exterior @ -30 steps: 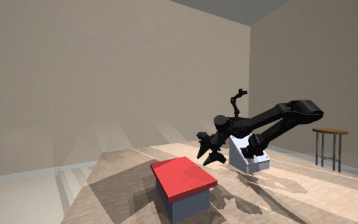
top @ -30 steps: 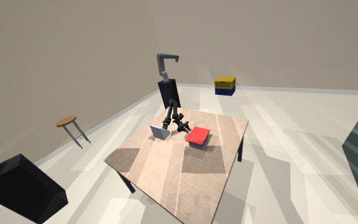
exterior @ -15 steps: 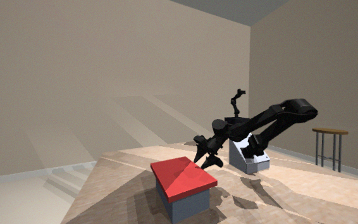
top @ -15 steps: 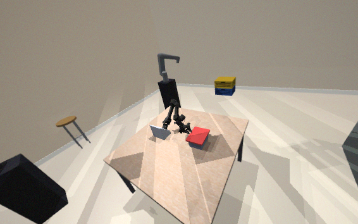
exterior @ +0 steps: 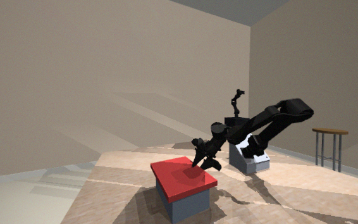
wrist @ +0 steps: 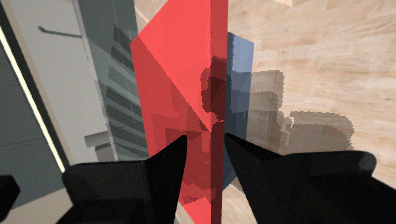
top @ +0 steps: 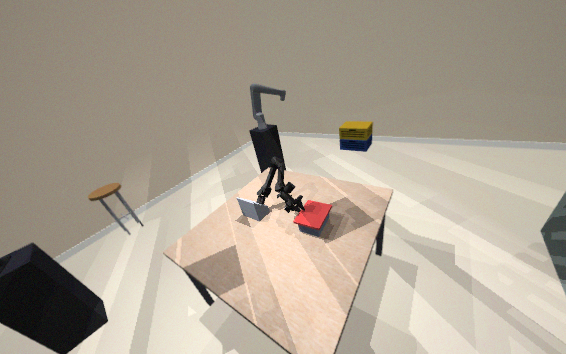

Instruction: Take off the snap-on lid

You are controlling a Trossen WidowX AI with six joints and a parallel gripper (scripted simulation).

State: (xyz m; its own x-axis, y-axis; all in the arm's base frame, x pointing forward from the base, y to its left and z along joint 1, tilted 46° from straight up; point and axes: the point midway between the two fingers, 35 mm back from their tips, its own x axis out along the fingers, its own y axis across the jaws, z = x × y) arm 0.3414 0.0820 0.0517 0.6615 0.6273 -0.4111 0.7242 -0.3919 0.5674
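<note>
My gripper tip is 80 mm short of the lid, 10 mm to the right of it and 10 mm below it. Round my gripper tip: storage box: 80 mm ahead, 10 mm to the left, 40 mm below.
</note>
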